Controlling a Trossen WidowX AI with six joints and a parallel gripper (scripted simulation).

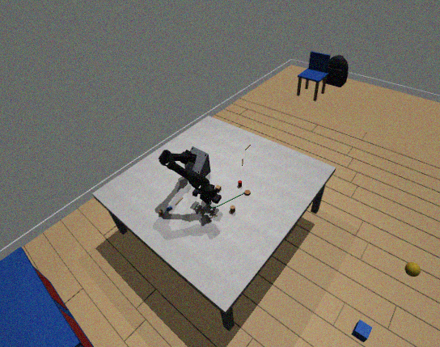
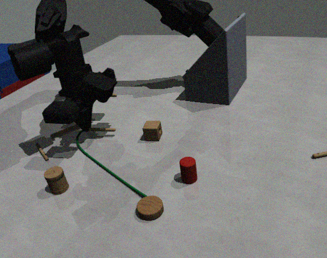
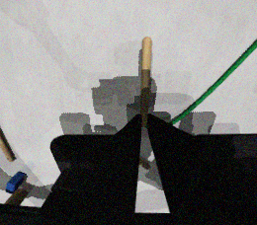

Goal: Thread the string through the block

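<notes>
The wooden block is 150 mm to the left of my gripper tip and 20 mm behind it. The rest, counted from my gripper tip: red cylinder 270 mm to the left, 80 mm ahead; then blue piece 200 mm behind, 170 mm to the right; then round wooden button 230 mm to the left, 170 mm ahead, 10 mm below.
</notes>
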